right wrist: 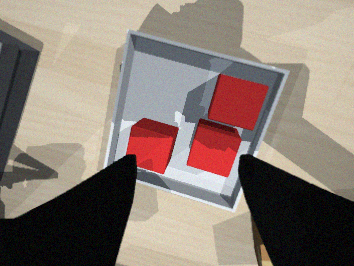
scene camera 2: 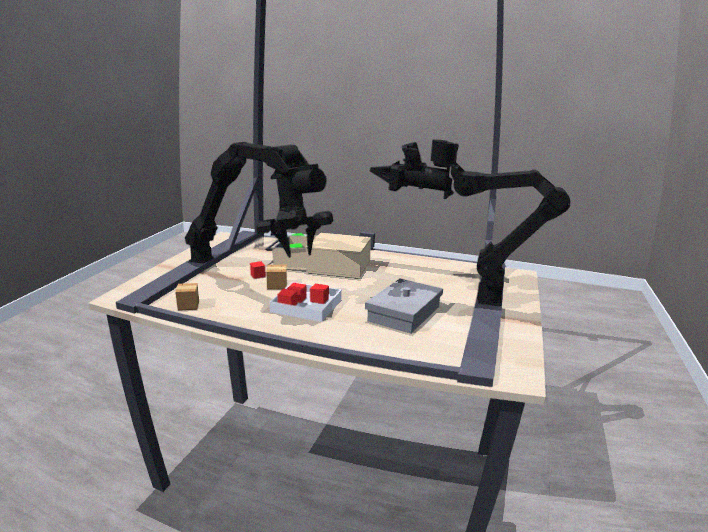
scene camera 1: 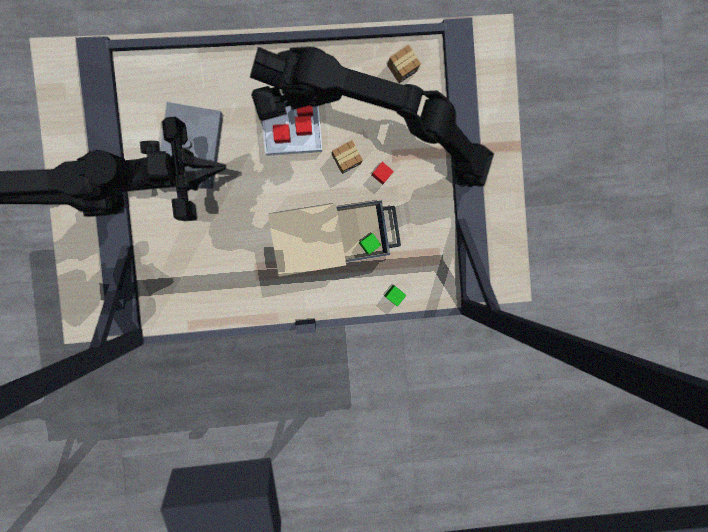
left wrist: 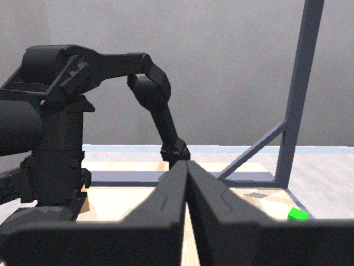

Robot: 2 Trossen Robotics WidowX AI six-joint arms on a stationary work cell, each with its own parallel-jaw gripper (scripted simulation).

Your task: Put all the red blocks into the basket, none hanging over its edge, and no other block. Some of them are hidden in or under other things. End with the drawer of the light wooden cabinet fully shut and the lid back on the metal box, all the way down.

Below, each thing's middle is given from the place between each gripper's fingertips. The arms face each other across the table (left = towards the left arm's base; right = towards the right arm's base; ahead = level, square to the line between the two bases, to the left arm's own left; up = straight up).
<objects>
Right now the drawer (scene camera 1: 357, 221) is 300 mm behind my right hand (scene camera 2: 299, 256), 140 mm below it and 130 mm to the right of it. From my right hand the other things lie so: white basket (scene camera 1: 307, 143): 160 mm below, 20 mm to the left, 10 mm behind; metal box (scene camera 2: 388, 321): 270 mm to the left, 150 mm below, 50 mm behind; grey metal lid (scene camera 1: 203, 125): 270 mm to the left, 130 mm below, 50 mm behind.
My left gripper is now 11 cm short of the grey metal lid, 10 cm to the right of it and 29 cm above it. Also, from my left hand: white basket (15 cm ahead, 15 cm to the right, 33 cm below); metal box (11 cm ahead, 10 cm to the left, 32 cm below); light wooden cabinet (scene camera 1: 309, 239) (14 cm behind, 23 cm to the right, 30 cm below).
</objects>
